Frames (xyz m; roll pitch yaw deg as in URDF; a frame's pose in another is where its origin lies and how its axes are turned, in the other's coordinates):
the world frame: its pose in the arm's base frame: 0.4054 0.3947 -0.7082 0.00 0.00 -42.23
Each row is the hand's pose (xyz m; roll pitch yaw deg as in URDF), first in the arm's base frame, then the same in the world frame.
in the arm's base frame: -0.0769 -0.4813 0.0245 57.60 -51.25 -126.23
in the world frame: 0.2316 -0.9728 0.7327 57.60 -51.25 -84.00
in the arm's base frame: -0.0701 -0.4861 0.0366 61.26 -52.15 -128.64
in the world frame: 0.2399 -0.9718 0.7448 61.26 -52.15 -86.41
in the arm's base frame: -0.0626 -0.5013 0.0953 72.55 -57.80 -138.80
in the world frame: 0.2557 -0.9780 0.8035 72.55 -57.80 -96.57
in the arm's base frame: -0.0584 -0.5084 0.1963 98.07 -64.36 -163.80
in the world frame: 0.2636 -0.9804 0.9045 98.07 -64.36 -121.57
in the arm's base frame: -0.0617 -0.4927 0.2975 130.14 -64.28 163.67
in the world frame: 0.2506 -0.9710 1.0057 130.14 -64.28 -154.10
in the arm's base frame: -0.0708 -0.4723 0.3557 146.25 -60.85 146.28
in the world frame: 0.2301 -0.9620 1.0639 146.25 -60.85 -171.49
